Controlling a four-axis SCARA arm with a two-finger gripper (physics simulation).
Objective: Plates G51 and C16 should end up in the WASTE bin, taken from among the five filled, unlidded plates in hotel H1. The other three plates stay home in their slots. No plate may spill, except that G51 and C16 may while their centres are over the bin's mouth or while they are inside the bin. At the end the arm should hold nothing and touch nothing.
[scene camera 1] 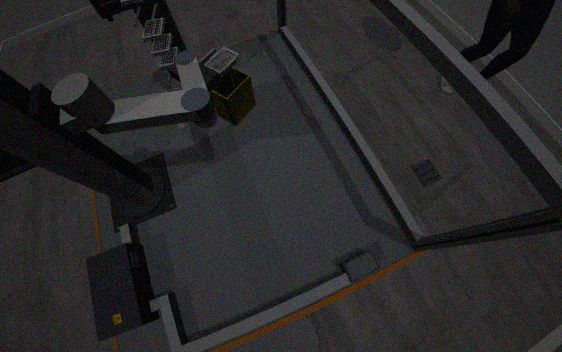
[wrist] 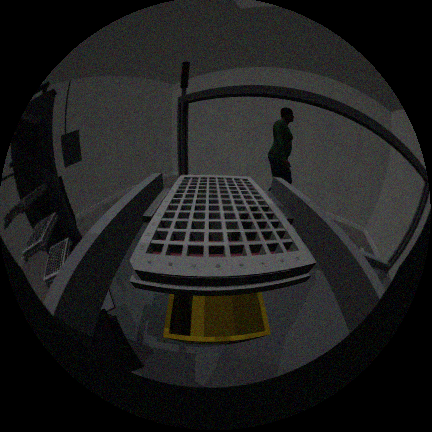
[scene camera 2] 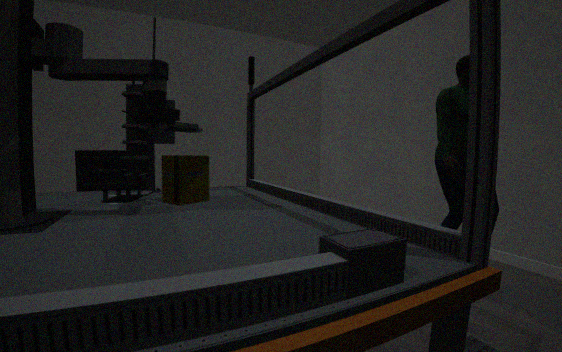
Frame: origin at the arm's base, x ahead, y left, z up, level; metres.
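Where they show: gripper, fingertip midpoint: [scene camera 1: 225, 55] [wrist: 217, 182] [scene camera 2: 189, 127]; arm's base, link origin: [scene camera 1: 141, 191] [scene camera 2: 4, 226].
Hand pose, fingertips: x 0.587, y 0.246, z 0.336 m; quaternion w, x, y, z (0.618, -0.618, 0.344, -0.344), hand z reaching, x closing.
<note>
Each offset is from my fingertips to the centre of the thing.
My gripper [wrist: 217, 182] is shut on a white gridded plate @(dy -0.012, dx -0.020, dz -0.011 m) [scene camera 1: 221, 60] [scene camera 2: 190, 128] [wrist: 215, 230], held level. Its label is not readable. The open-topped yellow bin @(dy -0.015, dx -0.019, dz -0.223 m) [scene camera 1: 243, 102] [scene camera 2: 192, 180] [wrist: 232, 340] stands lower down; in the wrist view it shows below the near edge of the held plate, and in scene camera 1 the plate overlaps its back rim. The inside of the bin is mostly hidden or dark. At the left, several plates, among them an upper one @(dy +0.291, dx -0.239, dz +0.021 m) [scene camera 1: 153, 28], a middle one @(dy +0.291, dx -0.239, dz -0.057 m) [scene camera 1: 161, 44] and a lower one @(dy +0.291, dx -0.239, dz -0.136 m) [scene camera 1: 169, 56], sit in the dark hotel [wrist: 35, 150]; their labels are unreadable.
A dark box-like unit [scene camera 2: 100, 170] stands left of the bin. A frame post @(dy +0.459, dx +0.437, dz -0.046 m) [scene camera 2: 250, 135] [wrist: 182, 135] rises behind the bin, with a low barrier [scene camera 1: 350, 130] along the right side. A small box @(dy -0.913, dx +0.163, dz -0.286 m) [scene camera 1: 361, 265] [scene camera 2: 367, 257] is at the front corner. A person [scene camera 2: 452, 145] [wrist: 282, 145] stands beyond the frame.
</note>
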